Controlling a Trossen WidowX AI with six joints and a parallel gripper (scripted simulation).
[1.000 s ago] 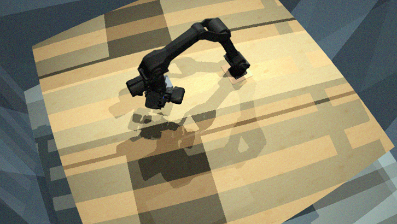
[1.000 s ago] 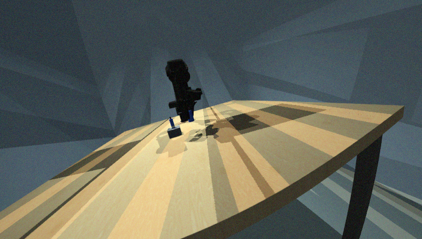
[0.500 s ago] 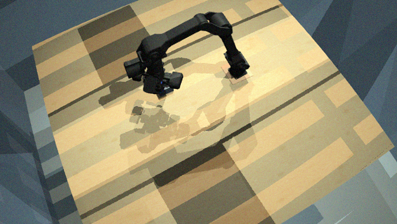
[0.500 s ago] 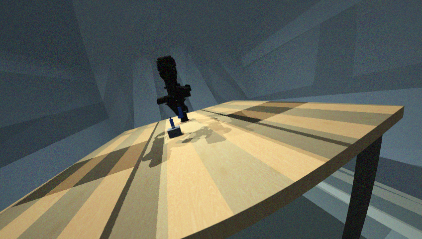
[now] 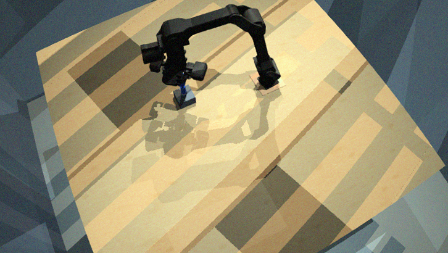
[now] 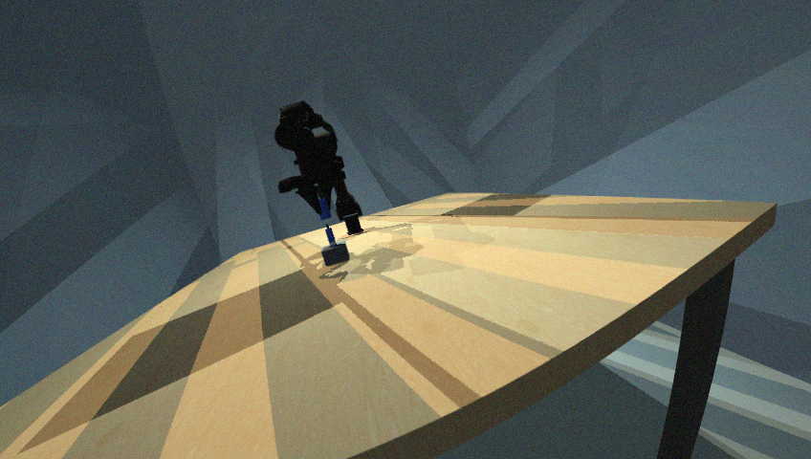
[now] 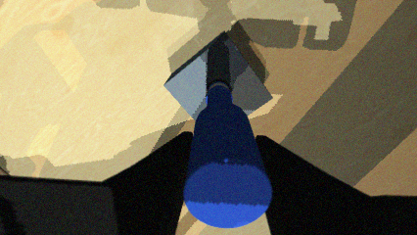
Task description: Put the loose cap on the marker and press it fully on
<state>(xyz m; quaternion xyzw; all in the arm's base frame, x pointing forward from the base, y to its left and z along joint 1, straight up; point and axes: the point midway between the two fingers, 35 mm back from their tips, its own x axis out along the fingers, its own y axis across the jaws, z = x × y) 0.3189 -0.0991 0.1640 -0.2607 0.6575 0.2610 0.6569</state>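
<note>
Right now the holder block is 11 cm below my gripper tip. Also, from my gripper tip: blue cap 1 cm above.
</note>
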